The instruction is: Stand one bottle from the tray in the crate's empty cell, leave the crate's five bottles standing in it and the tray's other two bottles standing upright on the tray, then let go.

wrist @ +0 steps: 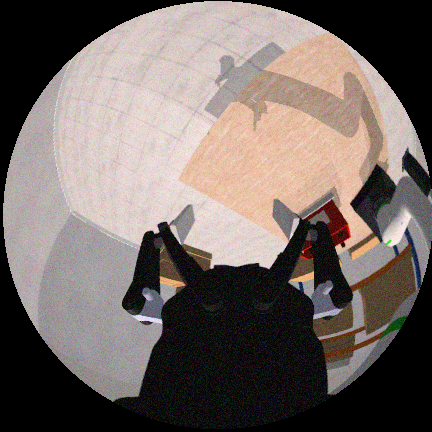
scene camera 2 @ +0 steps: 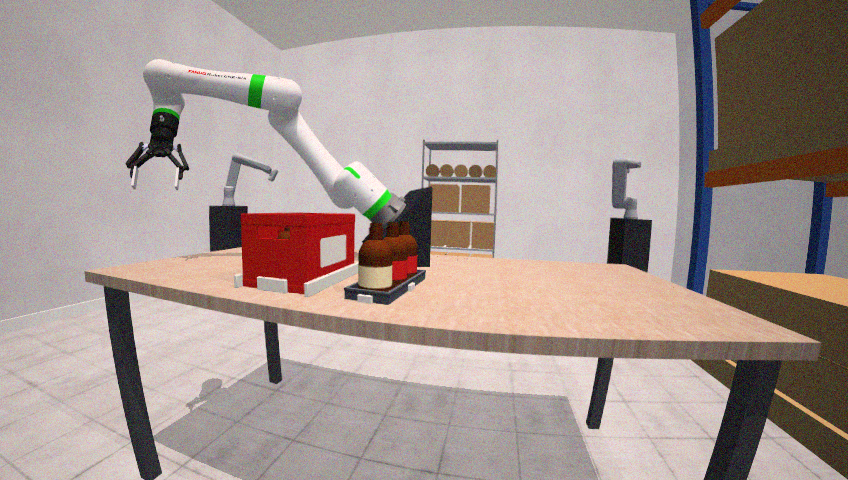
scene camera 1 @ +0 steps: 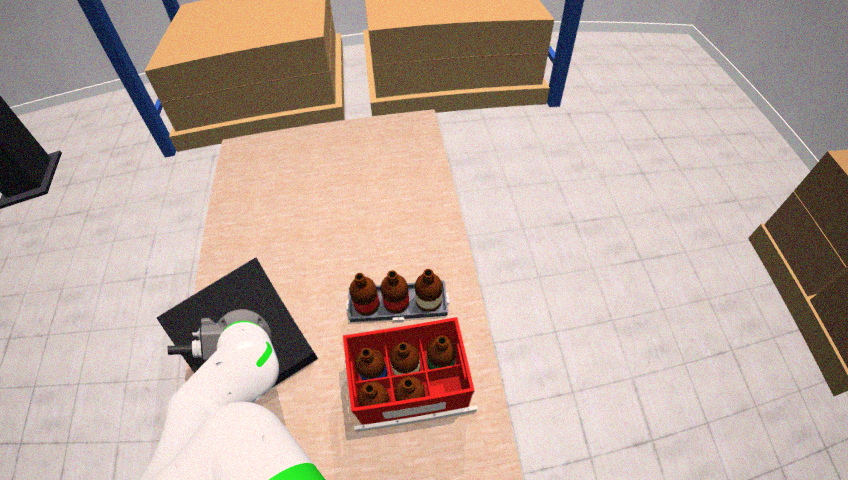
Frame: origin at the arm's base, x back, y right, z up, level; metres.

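Seen in the pictures: gripper, between the fingertips: (wrist: 232, 209) (scene camera 2: 155, 187); arm's base, origin of its link: (wrist: 382, 209) (scene camera 2: 391, 218).
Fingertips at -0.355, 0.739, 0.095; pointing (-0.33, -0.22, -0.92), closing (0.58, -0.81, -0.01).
Note:
Pixels of each thing's top centre, then the offset from my fingertips to it, as dx, dy, dz. "pt": a spot on its surface instead. Level surfaces: height alone.
- red crate, centre of its top: (scene camera 1: 406, 363) (scene camera 2: 303, 213) (wrist: 325, 245) -0.027, -0.568, -0.078
- right cell, a spot on its surface: (scene camera 1: 449, 384) pt -0.126, -0.538, -0.245
- grey tray, centre of its top: (scene camera 2: 390, 277) (scene camera 1: 397, 299) -0.058, -0.811, -0.227
- wooden table, height of its surface: dz -0.253
A red crate (scene camera 1: 410, 401) (scene camera 2: 273, 255) (wrist: 338, 220) stands on the table. In scene camera 1, three brown bottles stand in its row nearer the tray and two in the other row; the right cell (scene camera 1: 449, 384) of that other row is empty. A grey tray (scene camera 1: 376, 317) (scene camera 2: 384, 296) beside the crate holds three upright brown bottles: two red-labelled ones (scene camera 1: 364, 295) (scene camera 1: 395, 293) and a cream-labelled one (scene camera 1: 428, 292) (scene camera 2: 374, 267) at the right end. My gripper (scene camera 2: 155, 178) (wrist: 232, 209) is open and empty, high up and away from the tray, on the crate's far side from it.
The arm's base stands on a black plate (scene camera 1: 285, 339) left of the crate. White strips (scene camera 1: 416, 418) (scene camera 2: 330, 280) lie along the crate's foot. The wooden table (scene camera 1: 333, 196) (scene camera 2: 535, 303) ends near large boxes (scene camera 1: 255, 77) (scene camera 1: 458, 56) and a rack with a blue post (scene camera 1: 563, 59).

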